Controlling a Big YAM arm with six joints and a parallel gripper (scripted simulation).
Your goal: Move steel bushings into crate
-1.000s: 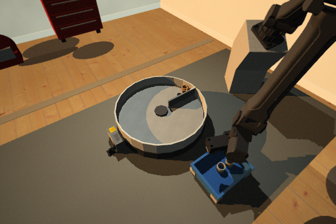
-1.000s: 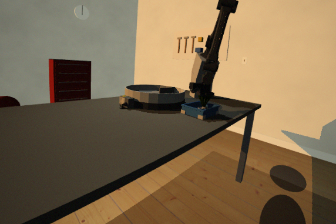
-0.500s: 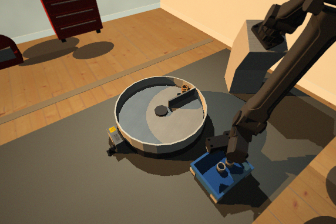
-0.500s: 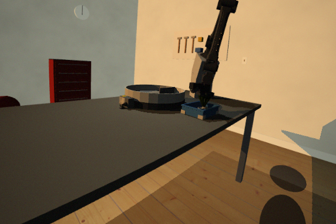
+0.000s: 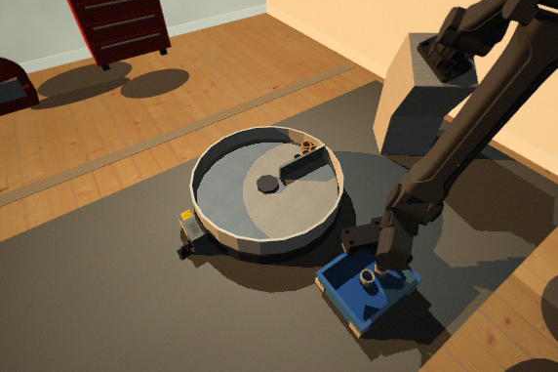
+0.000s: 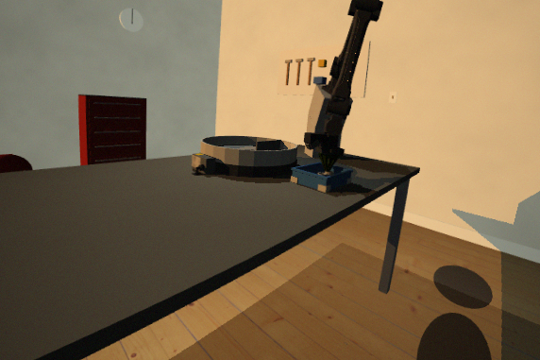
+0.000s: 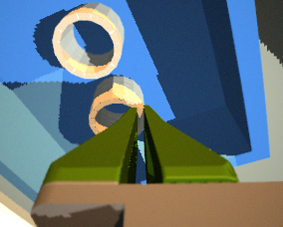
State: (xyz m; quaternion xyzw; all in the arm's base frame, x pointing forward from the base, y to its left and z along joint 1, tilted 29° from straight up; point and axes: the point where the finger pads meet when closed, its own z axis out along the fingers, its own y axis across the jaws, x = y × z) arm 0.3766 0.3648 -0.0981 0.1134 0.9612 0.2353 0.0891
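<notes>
The blue crate lies 50 mm ahead of my hand, 20 mm to the left of it and 10 mm below it. Also, from my hand: round turntable: 170 mm ahead, 310 mm to the right, 20 mm above.
</notes>
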